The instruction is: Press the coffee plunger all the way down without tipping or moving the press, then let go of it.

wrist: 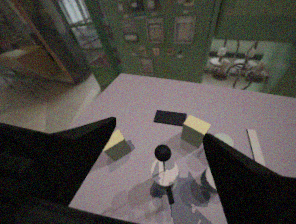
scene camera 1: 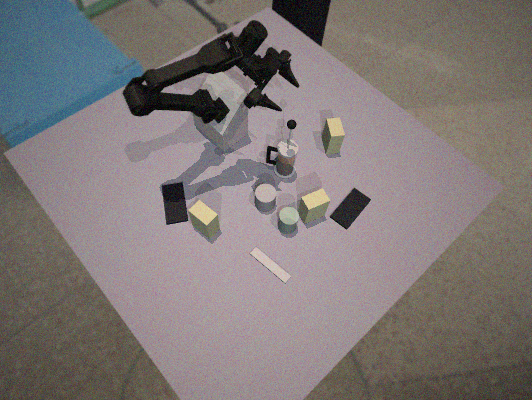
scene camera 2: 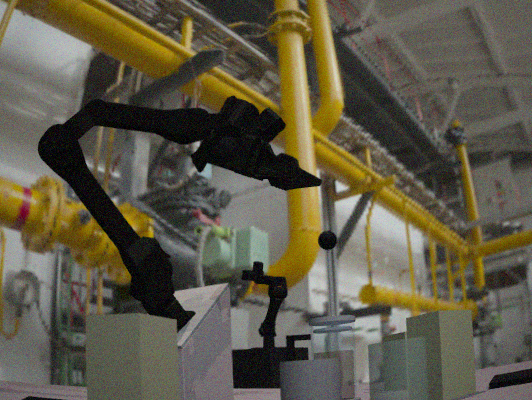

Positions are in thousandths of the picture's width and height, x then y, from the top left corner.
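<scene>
Open and holding nothing, the gripper (scene camera 2: 587,446) is visible in the scene. Scene camera 1 shows both the gripper (scene camera 1: 546,246) and a coffee press (scene camera 1: 540,374). The wrist view has the gripper (wrist: 539,578) as well, together with the press (wrist: 556,761).
</scene>
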